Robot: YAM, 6 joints.
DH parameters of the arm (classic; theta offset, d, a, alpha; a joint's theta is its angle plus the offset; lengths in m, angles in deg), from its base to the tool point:
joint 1: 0 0.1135 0.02 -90
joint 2: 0 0 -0.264 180
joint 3: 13.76 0 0.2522 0
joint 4: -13.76 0 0.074 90
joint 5: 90 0 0 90
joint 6: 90 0.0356 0 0
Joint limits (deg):
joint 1: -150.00..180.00
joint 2: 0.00..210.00
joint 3: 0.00..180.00
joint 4: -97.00..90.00
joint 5: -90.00..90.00
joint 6: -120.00..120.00
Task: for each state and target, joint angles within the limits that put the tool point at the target. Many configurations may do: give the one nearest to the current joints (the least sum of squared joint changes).
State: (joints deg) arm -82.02 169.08 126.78 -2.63 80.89 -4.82
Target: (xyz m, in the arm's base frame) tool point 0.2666 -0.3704 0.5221
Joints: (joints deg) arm -49.98 130.02 155.96 6.49 72.87 -4.82
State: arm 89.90 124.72 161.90 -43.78 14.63 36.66
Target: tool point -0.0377 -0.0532 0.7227
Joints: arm 56.27 84.27 179.07 -16.09 -2.91 36.66
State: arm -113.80 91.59 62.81 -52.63 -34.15 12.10
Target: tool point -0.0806 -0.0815 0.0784
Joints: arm -141.95 98.94 25.13 -59.61 -24.04 12.10
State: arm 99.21 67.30 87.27 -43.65 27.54 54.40
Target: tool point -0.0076 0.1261 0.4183
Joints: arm 100.90 47.36 73.88 -56.29 27.38 54.40
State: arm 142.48 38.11 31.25 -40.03 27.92 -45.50
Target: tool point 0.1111 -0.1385 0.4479
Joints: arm 123.72 0.37 77.05 -27.29 25.85 -45.50
